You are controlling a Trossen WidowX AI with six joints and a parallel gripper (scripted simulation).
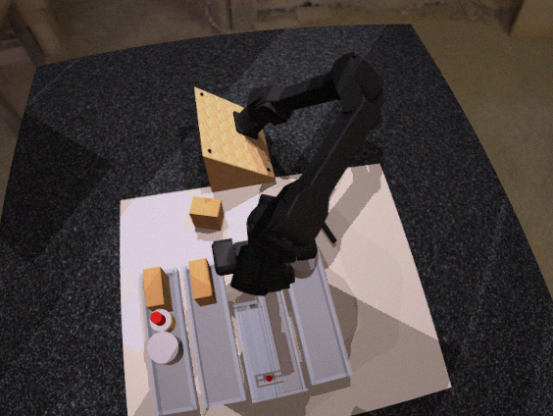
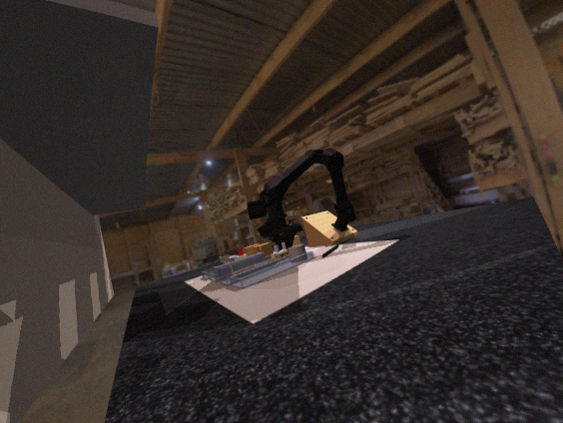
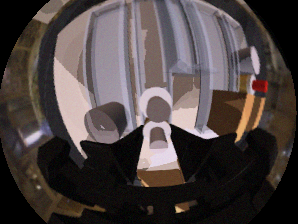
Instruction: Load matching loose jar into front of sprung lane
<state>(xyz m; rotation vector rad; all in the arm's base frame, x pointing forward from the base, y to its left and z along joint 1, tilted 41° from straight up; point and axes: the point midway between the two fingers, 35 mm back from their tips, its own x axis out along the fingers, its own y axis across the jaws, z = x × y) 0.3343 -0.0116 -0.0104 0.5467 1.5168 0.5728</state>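
Right now the tan cube is 130 mm behind my gripper tip, 100 mm to the right of it and 10 mm above it. The rest, counted from my gripper tip: black stick: 140 mm to the left, 90 mm behind, 20 mm below; sprung lane: 140 mm ahead, 20 mm to the right, 10 mm below; red dot: 220 mm ahead, 40 mm above, 30 mm to the right.
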